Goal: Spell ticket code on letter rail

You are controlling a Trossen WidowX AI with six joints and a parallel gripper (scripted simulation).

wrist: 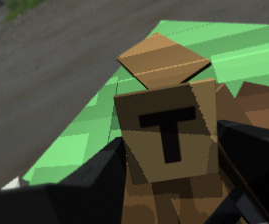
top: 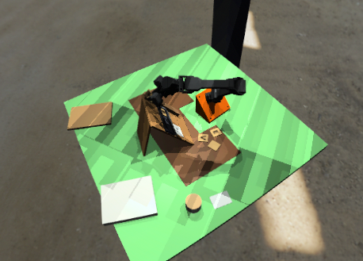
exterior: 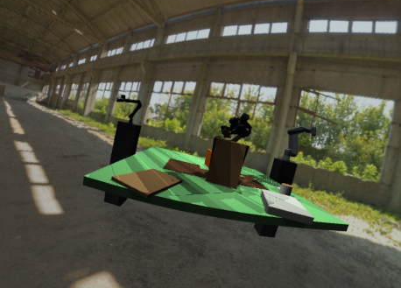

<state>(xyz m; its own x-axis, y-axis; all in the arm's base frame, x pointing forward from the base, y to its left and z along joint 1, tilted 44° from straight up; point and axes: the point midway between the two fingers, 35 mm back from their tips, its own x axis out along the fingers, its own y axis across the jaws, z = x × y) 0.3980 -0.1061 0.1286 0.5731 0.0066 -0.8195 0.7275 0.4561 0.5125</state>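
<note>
Now: gripper tip 9 cm past the white ticket, 13 cm to the right of it and 21 cm above it. From my gripper tip the other things lie so: brown mat: 19 cm behind, 2 cm to the left, 32 cm below; then white slab: 33 cm ahead, 33 cm to the left, 30 cm below; then tan flat panel: 33 cm ahead, 36 cm to the right, 31 cm below.
</note>
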